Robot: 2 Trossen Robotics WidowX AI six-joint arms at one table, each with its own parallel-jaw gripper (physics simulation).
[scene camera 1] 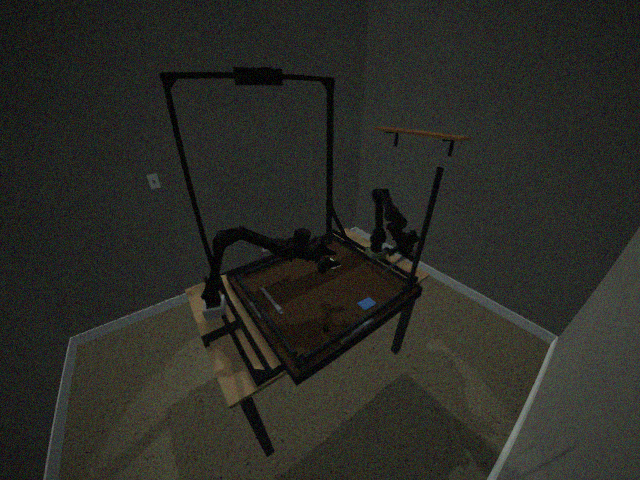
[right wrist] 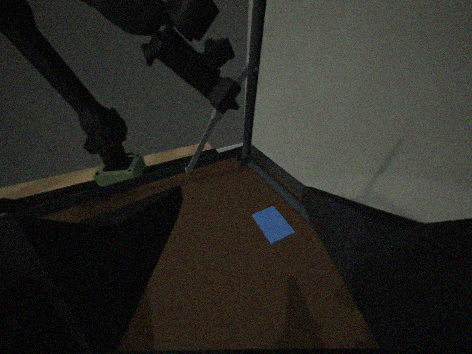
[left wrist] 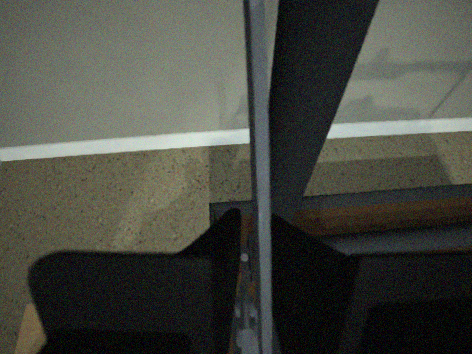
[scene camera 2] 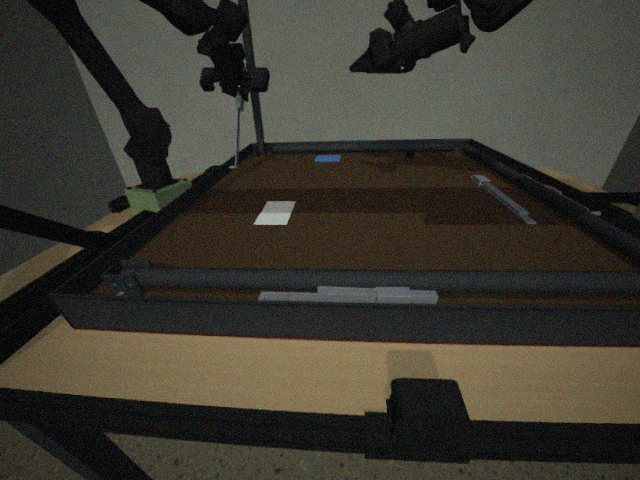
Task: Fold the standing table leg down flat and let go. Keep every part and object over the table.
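Pixels of known places: left gripper, between the fingertips: (scene camera 1: 412, 261) (right wrist: 237, 107) (left wrist: 247, 218) (scene camera 2: 245, 100); right gripper, between the fingertips: (scene camera 1: 338, 258) (right wrist: 242, 193) (scene camera 2: 358, 70); left arm's base, origin of its link: (scene camera 1: 376, 249) (right wrist: 119, 164) (scene camera 2: 158, 184); right arm's base, origin of its link: (scene camera 1: 213, 302).
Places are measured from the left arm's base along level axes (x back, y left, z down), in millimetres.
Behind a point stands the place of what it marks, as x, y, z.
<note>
The dark standing leg (scene camera 1: 429, 217) {-30, 405, -412} (scene camera 2: 254, 103) {-32, 374, -144} (left wrist: 312, 100) {-30, 375, -204} (right wrist: 252, 90) {-40, 386, -198} rises upright from a far corner of the upturned brown tabletop (scene camera 1: 310, 322) {-557, 404, 20} (scene camera 2: 372, 242) {-502, -41, 33}. A thin grey metal brace (scene camera 2: 237, 134) {-48, 248, -71} (left wrist: 261, 150) {-19, 347, -212} (right wrist: 202, 140) {-46, 254, -81} slants beside it, its lower end at the table's edge. My left gripper (scene camera 2: 240, 96) {-16, 354, -153} (left wrist: 247, 218) {-16, 354, -153} (right wrist: 237, 107) {-16, 354, -153} is shut on this brace, high above the edge and close to the leg. My right gripper (scene camera 2: 355, 68) {-385, 285, -208} (right wrist: 242, 193) {-385, 285, -208} is open and empty, held above the tabletop. The fingers hide part of the brace's hinge in the left wrist view.
One leg (scene camera 2: 392, 280) {-546, -148, 11} lies folded along the near edge. A grey brace (scene camera 1: 271, 300) {-701, 217, 15} (scene camera 2: 501, 198) {-705, 177, 18} lies at the side. A blue patch (scene camera 1: 366, 303) {-272, 387, 13} (scene camera 2: 327, 158) {-271, 377, 13} (right wrist: 273, 224) {-273, 387, 13} and a white patch (scene camera 2: 275, 212) {-306, 3, 29} are on the tabletop. A green mount (scene camera 2: 160, 195) {-50, -37, 8} (right wrist: 120, 170) {-36, 16, -1} holds my left arm.
</note>
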